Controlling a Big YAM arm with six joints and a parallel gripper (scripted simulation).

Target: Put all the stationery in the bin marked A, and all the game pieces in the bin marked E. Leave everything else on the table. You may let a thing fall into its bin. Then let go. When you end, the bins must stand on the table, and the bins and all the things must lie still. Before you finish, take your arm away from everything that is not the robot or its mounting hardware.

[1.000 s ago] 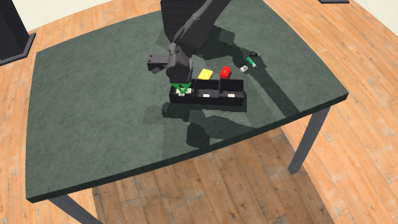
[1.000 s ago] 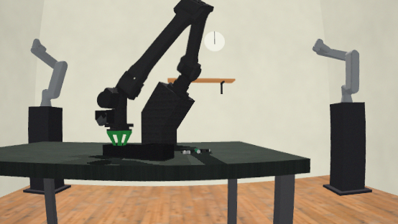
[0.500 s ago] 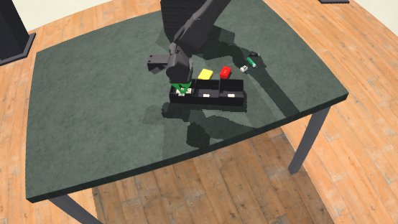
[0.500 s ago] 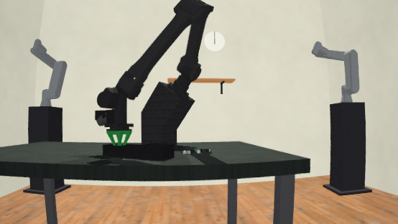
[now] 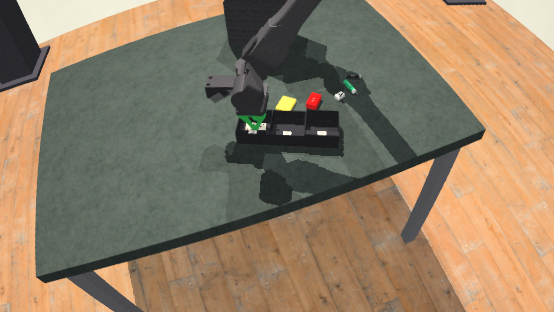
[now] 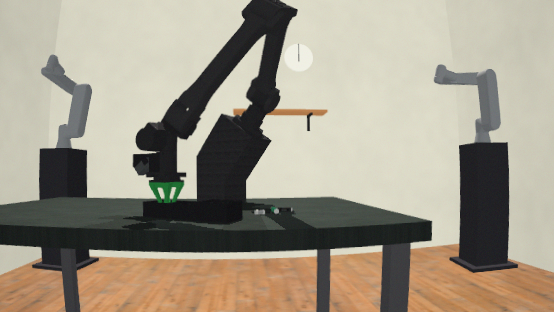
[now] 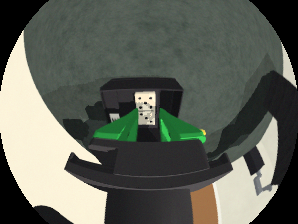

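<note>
My hand is 10 mm above the white die. Also, from my hand: red block 60 mm behind, 170 mm to the left, 20 mm below; then bin row 30 mm ahead, 80 mm to the left; then yellow block 60 mm behind, 90 mm to the left, 20 mm below.
</note>
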